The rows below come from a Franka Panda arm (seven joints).
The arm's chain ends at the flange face. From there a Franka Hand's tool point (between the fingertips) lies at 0.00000 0.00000 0.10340 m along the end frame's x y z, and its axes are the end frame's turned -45 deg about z.
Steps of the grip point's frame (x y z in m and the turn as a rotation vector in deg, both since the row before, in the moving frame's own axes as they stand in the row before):
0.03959, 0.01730, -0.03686, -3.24, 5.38, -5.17
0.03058, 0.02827, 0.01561, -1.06, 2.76, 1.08
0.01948, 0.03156, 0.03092, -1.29, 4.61, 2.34
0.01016, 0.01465, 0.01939, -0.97, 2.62, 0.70
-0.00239, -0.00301, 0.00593, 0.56, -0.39, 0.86
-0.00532, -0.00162, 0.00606, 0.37, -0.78, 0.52
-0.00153, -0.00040, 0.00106, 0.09, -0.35, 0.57
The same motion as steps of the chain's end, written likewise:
0.02939, -0.01254, -0.03624, 1.51, 6.10, -5.17
0.03672, 0.00049, 0.01575, 1.20, 2.70, 1.08
0.02849, 0.01262, 0.03128, 2.35, 4.17, 2.34
0.01295, 0.00525, 0.01951, 1.17, 2.54, 0.70
-0.00261, -0.00021, 0.00594, 0.12, -0.67, 0.86
-0.00344, 0.00210, 0.00607, -0.29, -0.81, 0.52
-0.00080, 0.00047, 0.00106, -0.18, -0.31, 0.57

